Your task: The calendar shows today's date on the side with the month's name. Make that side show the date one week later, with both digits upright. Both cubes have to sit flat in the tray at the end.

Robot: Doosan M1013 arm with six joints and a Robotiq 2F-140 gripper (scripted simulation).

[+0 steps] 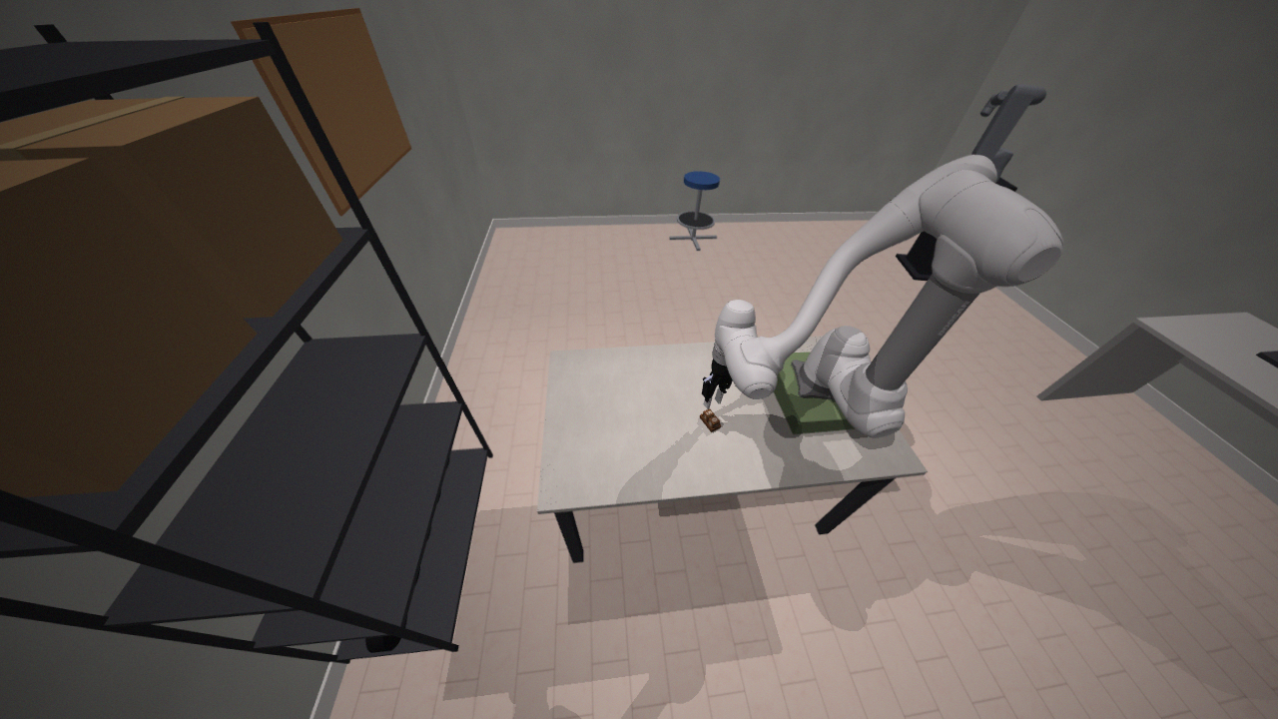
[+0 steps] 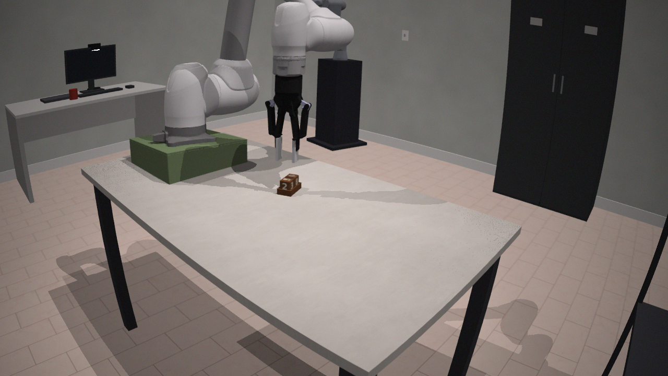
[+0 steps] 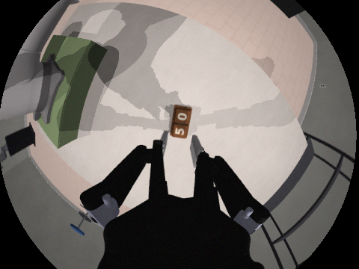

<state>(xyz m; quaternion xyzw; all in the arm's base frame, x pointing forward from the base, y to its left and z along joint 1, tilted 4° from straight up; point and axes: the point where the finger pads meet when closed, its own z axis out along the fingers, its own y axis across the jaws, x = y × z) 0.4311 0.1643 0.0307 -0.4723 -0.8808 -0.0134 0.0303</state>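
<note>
My gripper is now 100 mm above the brown cube. Round my hand: brown tray 10 mm behind, 10 mm to the left, 120 mm below.
</note>
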